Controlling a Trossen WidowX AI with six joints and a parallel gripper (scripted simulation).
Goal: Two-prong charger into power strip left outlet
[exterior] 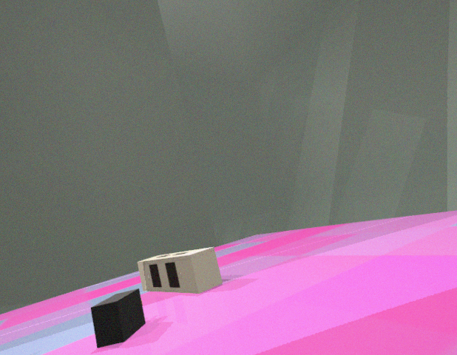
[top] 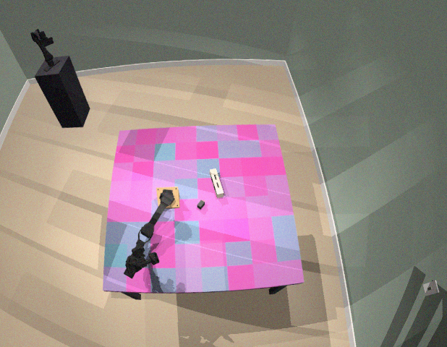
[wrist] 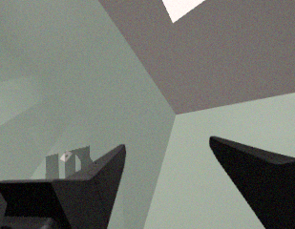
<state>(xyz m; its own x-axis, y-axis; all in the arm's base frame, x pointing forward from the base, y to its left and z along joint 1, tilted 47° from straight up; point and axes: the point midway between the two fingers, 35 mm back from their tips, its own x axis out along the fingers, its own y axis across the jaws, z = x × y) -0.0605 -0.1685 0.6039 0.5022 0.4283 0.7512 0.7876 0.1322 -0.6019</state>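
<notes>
Right now my gripper tip is 54 cm to the right of the two-prong charger, 38 cm above it and 24 cm short of it.
</notes>
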